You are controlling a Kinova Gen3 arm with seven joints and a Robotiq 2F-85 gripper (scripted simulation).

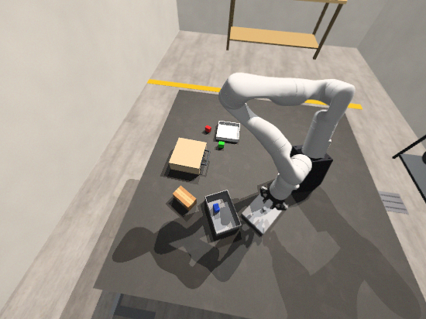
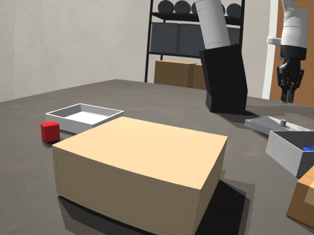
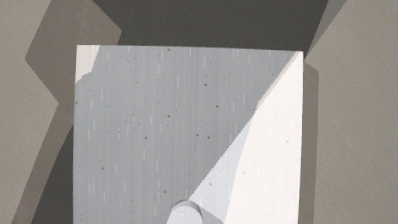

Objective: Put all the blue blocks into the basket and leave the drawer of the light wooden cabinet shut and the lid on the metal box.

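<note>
Now: the grey metal box 190 mm ahead of my hand, 80 mm to the left of it and 80 mm below it. From my hand the other things lie so: lid (90 mm below); brown box (390 mm ahead, 80 mm to the left, 70 mm below); drawer (450 mm ahead, 160 mm to the right, 70 mm below).
</note>
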